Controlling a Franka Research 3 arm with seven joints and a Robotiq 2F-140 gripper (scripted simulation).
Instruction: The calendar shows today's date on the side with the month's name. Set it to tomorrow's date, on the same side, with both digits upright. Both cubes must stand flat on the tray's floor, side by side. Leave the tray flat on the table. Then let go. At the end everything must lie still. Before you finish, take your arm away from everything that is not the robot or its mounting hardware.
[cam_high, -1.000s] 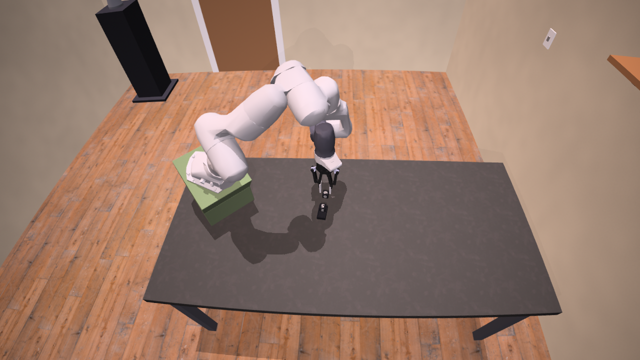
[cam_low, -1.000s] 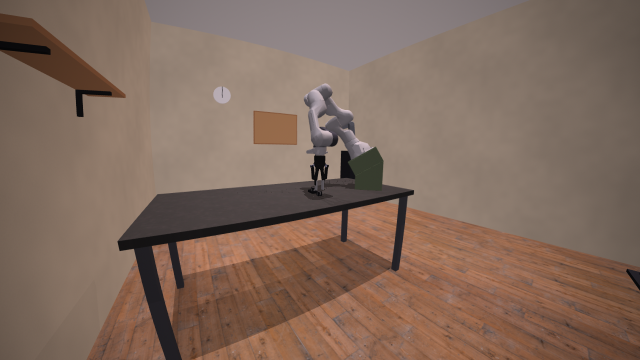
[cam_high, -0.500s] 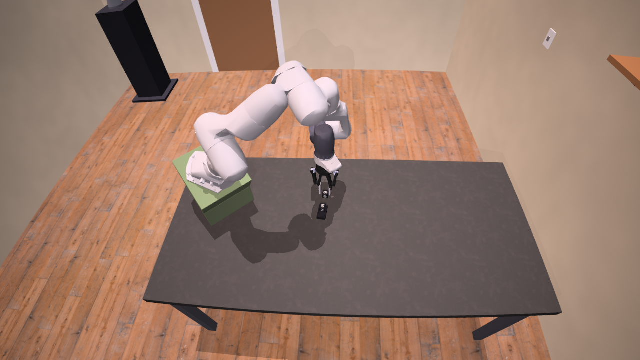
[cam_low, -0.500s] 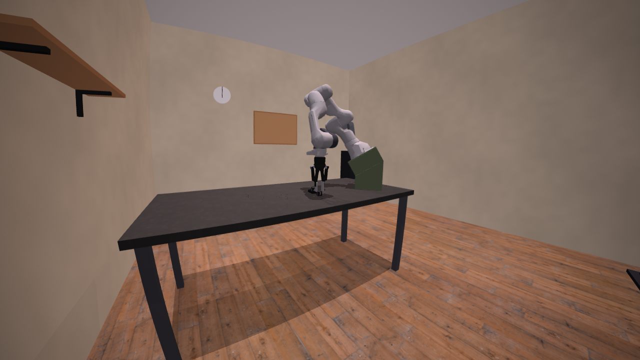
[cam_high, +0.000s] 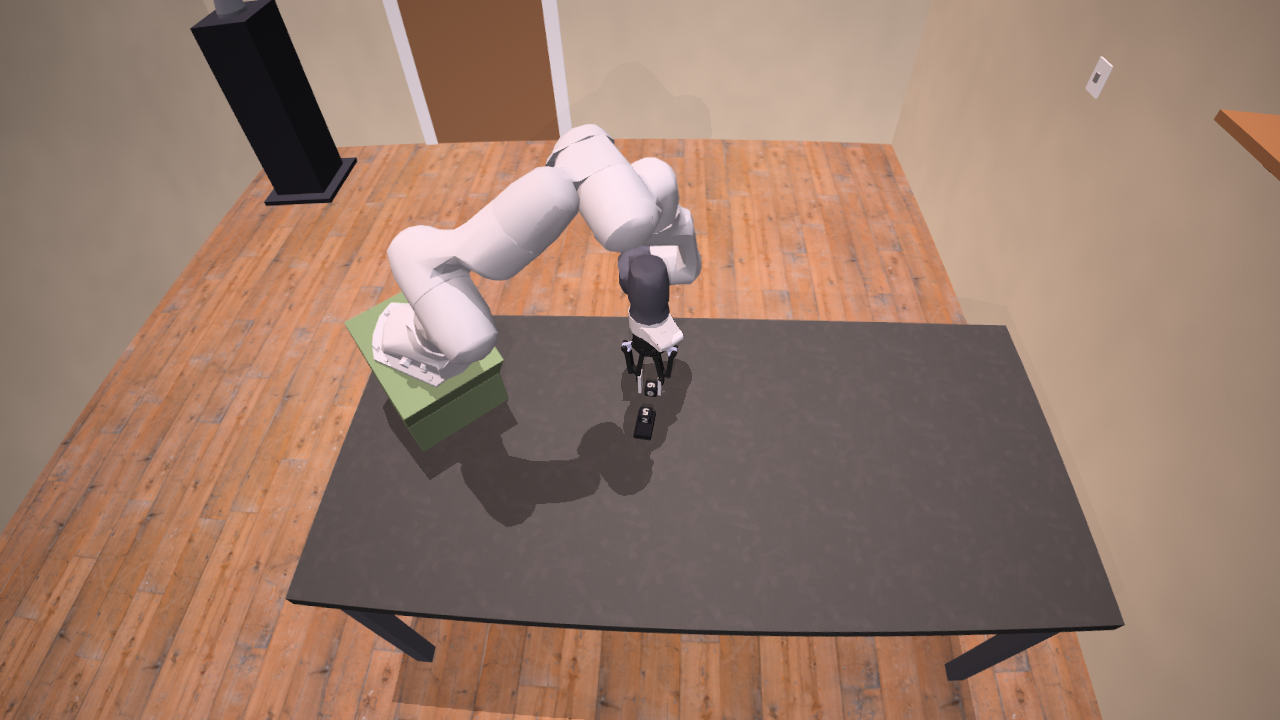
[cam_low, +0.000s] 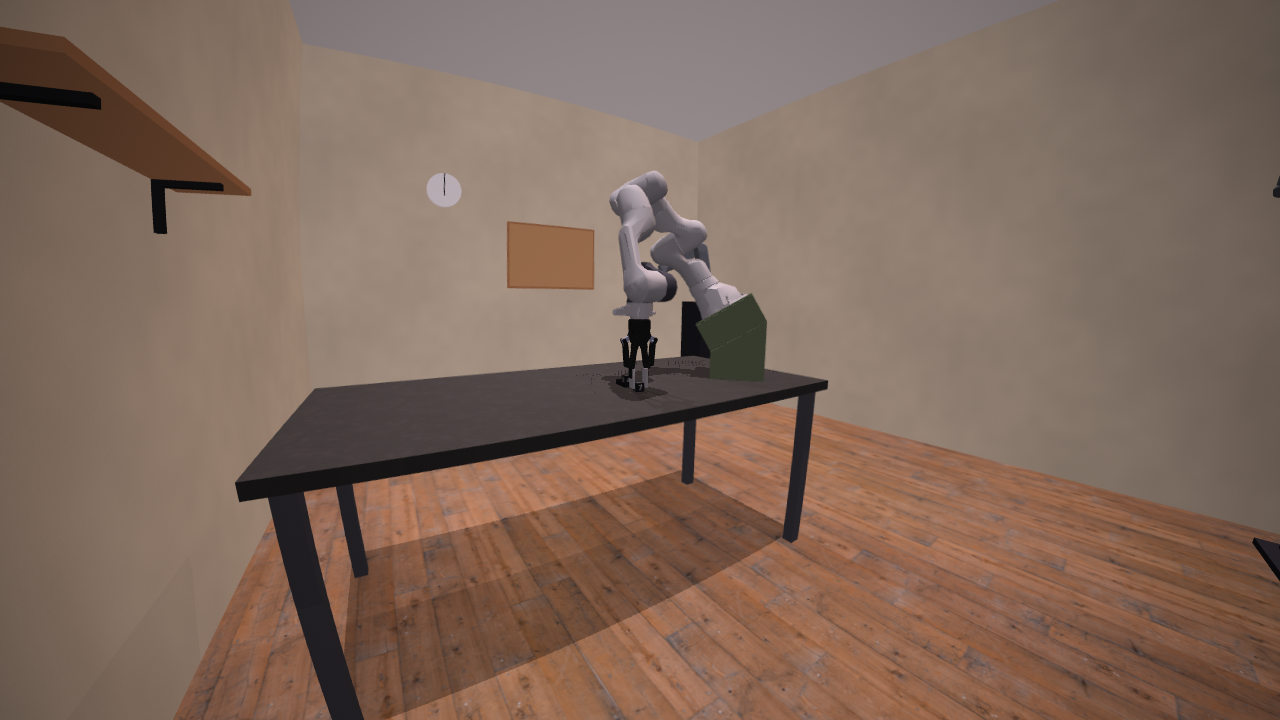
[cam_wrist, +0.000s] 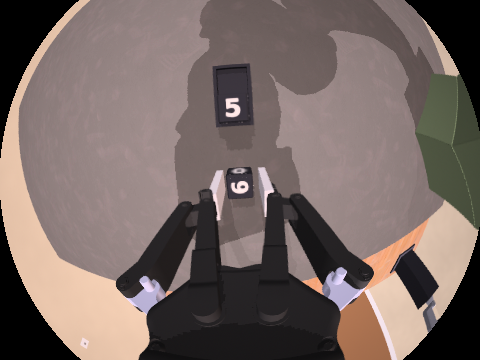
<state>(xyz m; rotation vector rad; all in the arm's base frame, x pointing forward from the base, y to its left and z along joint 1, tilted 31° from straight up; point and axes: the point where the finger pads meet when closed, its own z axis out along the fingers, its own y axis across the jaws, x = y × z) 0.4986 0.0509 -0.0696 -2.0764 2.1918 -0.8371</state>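
Now: the dark date cube 30 mm below my hand. From my hand the other things lie so: black tray 100 mm to the right, 30 mm below, 10 mm behind.
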